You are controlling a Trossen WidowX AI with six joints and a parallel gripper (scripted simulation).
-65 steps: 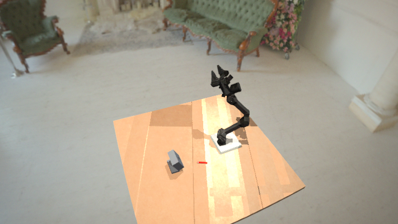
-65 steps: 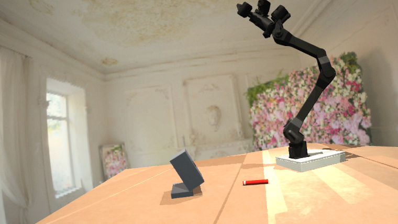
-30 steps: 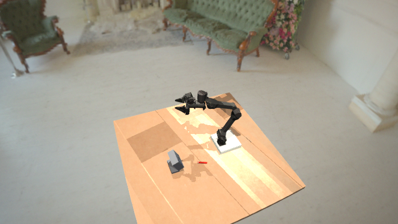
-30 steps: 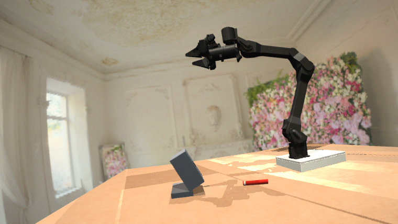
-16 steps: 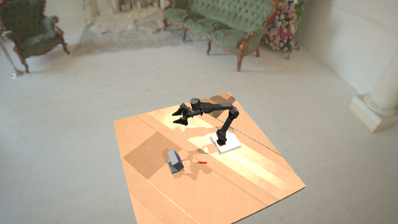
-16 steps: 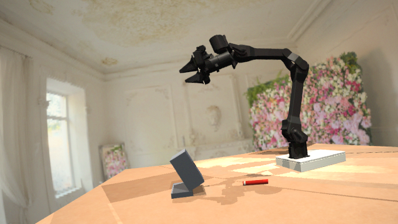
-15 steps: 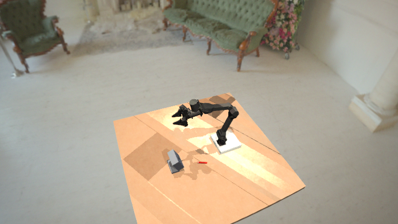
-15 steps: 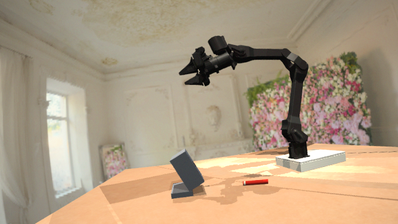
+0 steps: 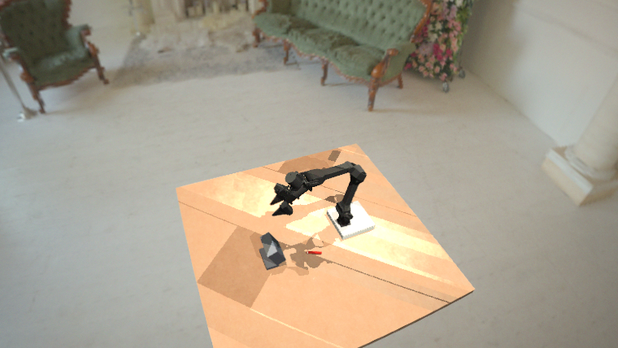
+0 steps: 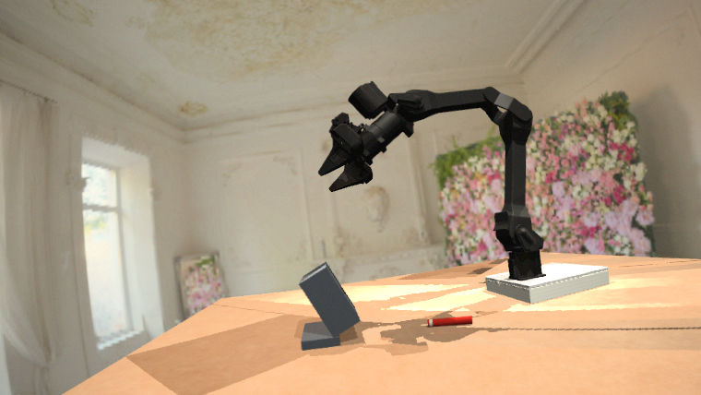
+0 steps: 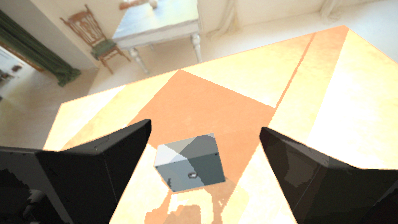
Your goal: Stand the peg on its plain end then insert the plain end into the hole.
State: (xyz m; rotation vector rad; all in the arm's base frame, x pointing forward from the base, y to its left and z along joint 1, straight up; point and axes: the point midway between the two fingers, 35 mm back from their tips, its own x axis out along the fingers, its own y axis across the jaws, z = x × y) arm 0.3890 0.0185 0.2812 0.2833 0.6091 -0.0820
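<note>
My gripper tip is now 290 mm above the red peg, 180 mm past it and 100 mm to the right of it. From my gripper tip the other things lie so: grey sloped panel (220 mm below, 60 mm to the left, 20 mm ahead); grey foot (290 mm below, 60 mm to the left, 40 mm ahead).
</note>
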